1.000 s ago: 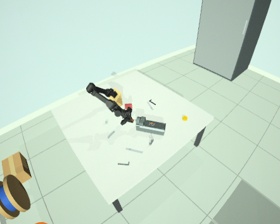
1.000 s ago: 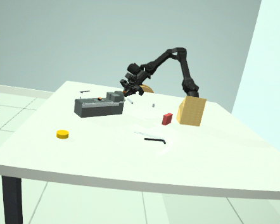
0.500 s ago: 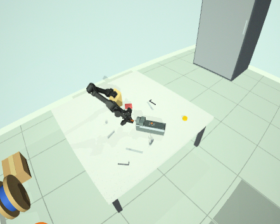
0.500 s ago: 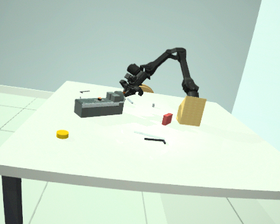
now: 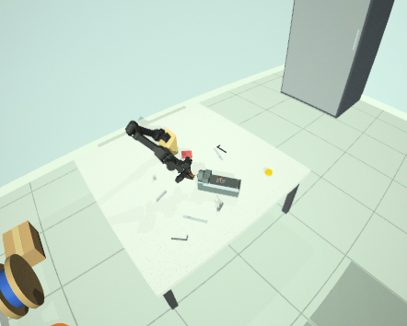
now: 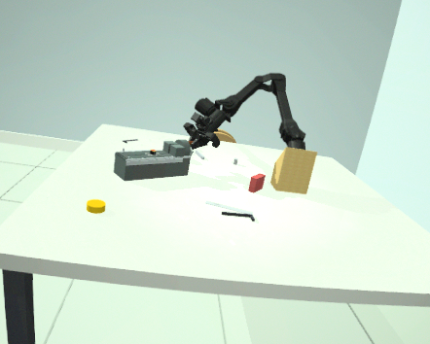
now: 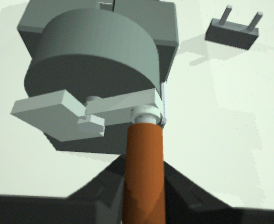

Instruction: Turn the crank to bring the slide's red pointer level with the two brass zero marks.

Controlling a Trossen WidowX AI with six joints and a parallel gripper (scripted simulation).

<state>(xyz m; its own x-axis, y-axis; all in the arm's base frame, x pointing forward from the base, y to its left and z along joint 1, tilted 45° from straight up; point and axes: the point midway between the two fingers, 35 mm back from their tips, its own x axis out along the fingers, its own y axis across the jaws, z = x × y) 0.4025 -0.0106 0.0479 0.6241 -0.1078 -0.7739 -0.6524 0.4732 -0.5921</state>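
The orange crank handle lies 10 mm behind my gripper tip, 10 mm to the right of it and 30 mm above it. The rest, counted from my gripper tip: yellow disc (180 mm ahead, 490 mm to the left, 70 mm below); black hex key (230 mm behind, 370 mm to the left, 70 mm below); red pointer (110 mm ahead, 130 mm to the left).
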